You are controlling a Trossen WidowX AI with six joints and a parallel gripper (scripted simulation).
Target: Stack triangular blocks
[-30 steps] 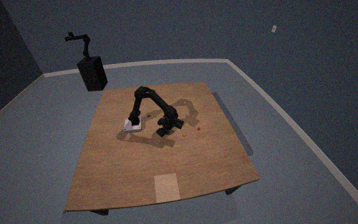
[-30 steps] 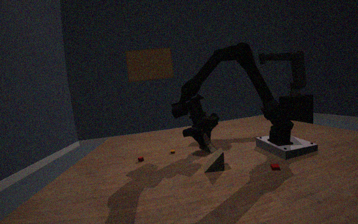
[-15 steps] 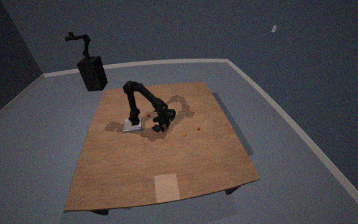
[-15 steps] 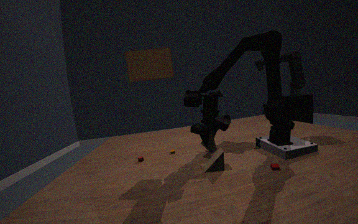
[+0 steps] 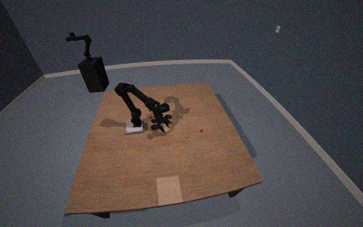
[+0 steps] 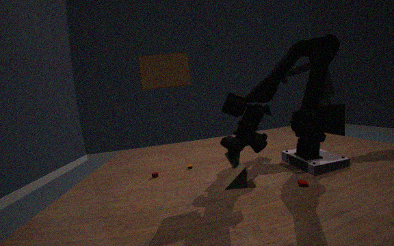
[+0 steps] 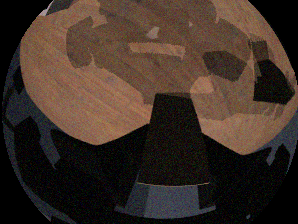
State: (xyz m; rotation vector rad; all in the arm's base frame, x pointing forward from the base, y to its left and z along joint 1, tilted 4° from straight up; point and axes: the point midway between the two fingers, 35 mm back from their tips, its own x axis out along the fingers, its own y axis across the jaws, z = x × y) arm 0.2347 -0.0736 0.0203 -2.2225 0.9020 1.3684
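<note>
Right now the tan triangular block is 140 mm to the left of my gripper tip, 20 mm below it and 20 mm ahead of it. Round my gripper tip: small yellow piece (170 mm ahead, 40 mm to the right, 30 mm below).
</note>
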